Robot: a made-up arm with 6 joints.
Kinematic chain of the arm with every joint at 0, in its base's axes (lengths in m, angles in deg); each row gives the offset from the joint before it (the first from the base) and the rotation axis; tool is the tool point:
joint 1: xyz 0 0 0.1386 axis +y
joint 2: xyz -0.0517 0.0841 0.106 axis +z
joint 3: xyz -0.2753 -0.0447 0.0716 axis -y
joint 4: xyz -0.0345 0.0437 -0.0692 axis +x
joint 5: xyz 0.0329 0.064 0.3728 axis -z
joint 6: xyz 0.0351 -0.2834 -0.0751 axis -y
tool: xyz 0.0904 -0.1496 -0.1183
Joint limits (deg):
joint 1: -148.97..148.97
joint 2: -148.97..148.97
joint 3: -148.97..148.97
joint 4: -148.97..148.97
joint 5: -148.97..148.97
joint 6: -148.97..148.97
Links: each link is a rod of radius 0.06 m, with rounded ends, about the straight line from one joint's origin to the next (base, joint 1, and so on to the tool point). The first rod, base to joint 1, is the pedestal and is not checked.
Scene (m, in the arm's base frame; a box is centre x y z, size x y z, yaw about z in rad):
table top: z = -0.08
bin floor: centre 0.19 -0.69 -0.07 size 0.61 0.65 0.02 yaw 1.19
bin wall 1: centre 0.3 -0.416 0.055 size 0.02 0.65 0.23 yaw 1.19
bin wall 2: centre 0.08 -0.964 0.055 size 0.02 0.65 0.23 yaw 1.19
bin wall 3: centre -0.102 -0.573 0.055 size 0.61 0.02 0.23 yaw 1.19
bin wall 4: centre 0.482 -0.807 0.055 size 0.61 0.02 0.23 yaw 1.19
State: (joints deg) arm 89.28 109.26 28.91 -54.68 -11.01 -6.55
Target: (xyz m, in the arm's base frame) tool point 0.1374 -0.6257 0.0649
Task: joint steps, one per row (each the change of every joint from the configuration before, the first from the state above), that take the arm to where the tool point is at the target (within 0.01 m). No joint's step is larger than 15 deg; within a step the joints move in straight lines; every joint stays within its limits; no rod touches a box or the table.
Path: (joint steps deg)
1: -5.45 -4.85 -4.84 -2.43 12.88 11.29
2: -5.45 -4.85 -4.84 -2.44 12.87 11.28
3: -5.46 -4.85 -4.84 -2.43 12.88 11.29
4: 8.72 -2.54 12.19 0.18 13.31 5.33
5: 8.72 -2.55 12.19 0.19 13.32 5.34
6: 8.72 -2.55 12.19 0.18 13.31 5.33
7: 4.28 13.61 0.32 6.10 -6.22 -5.51

